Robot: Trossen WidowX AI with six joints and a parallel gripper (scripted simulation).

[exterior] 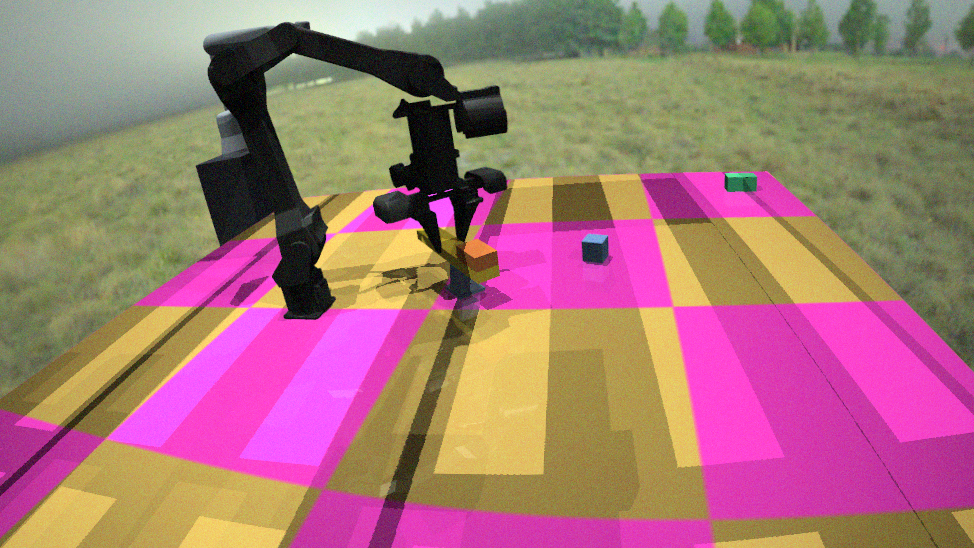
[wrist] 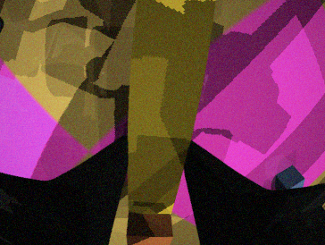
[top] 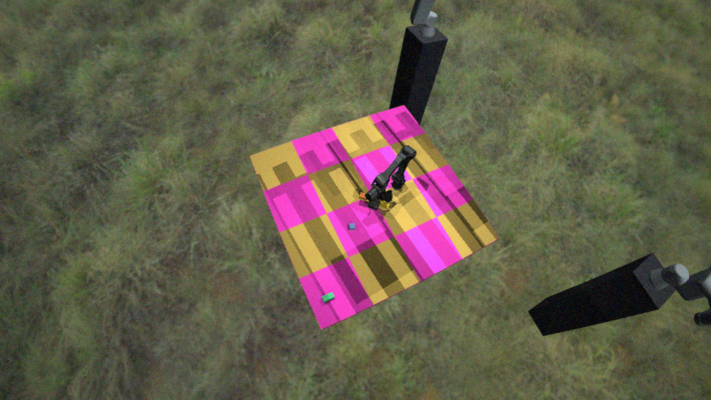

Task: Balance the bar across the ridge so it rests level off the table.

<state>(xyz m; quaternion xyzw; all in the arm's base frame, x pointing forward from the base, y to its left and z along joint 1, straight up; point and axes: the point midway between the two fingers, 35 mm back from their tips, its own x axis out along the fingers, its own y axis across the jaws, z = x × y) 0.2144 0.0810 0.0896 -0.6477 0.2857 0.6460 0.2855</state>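
Now: the ridge 20 mm ahead of my gripper tip, 20 mm to the right of it and 10 mm below it. Round my gripper tip: small blue cube (210 mm ahead, 80 mm to the left, 40 mm below); green block (530 mm ahead, 420 mm to the left, 40 mm below).
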